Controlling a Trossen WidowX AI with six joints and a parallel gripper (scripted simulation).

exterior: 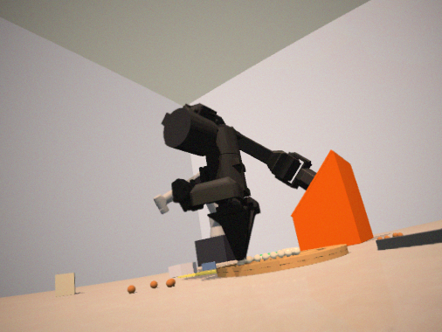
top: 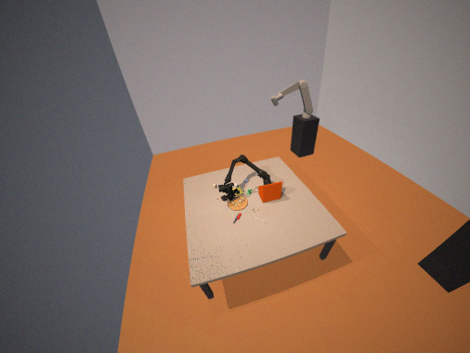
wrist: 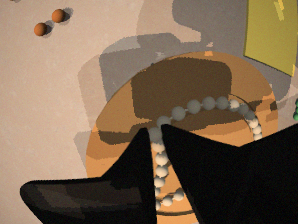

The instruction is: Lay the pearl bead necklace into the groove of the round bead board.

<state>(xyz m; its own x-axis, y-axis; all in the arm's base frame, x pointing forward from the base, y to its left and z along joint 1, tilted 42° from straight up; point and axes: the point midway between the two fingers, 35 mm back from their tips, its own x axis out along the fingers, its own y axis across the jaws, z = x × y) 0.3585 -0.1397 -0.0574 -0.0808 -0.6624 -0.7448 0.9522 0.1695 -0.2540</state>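
Now: the round wooden bead board 5 cm behind my gripper tip, 4 cm to the left of it and 1 cm below it. The rest, counted from my gripper tip: tan cube 11 cm ahead, 29 cm to the right; yellow flat piece 11 cm behind, 13 cm to the right, 2 cm below; red-handled tool 22 cm to the left, 1 cm below.
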